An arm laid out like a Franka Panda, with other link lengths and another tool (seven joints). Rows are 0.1 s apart.
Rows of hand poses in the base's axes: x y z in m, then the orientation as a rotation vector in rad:
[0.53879 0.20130 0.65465 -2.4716 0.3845 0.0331]
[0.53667 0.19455 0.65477 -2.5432 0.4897 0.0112]
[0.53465 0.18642 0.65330 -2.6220 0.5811 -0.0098]
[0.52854 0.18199 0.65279 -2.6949 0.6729 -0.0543]
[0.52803 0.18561 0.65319 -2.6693 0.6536 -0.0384]
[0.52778 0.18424 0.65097 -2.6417 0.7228 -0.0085]
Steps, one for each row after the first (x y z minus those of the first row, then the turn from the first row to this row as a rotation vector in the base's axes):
[-0.00212 -0.00675 0.00012 -0.0870 0.0191 -0.0698]
[-0.00414 -0.01488 -0.00135 -0.1812 0.0362 -0.1260]
[-0.01025 -0.01931 -0.00186 -0.2742 0.0373 -0.1859]
[-0.01076 -0.01569 -0.00146 -0.2437 0.0403 -0.1737]
[-0.01101 -0.01706 -0.00368 -0.2278 0.0752 -0.2171]

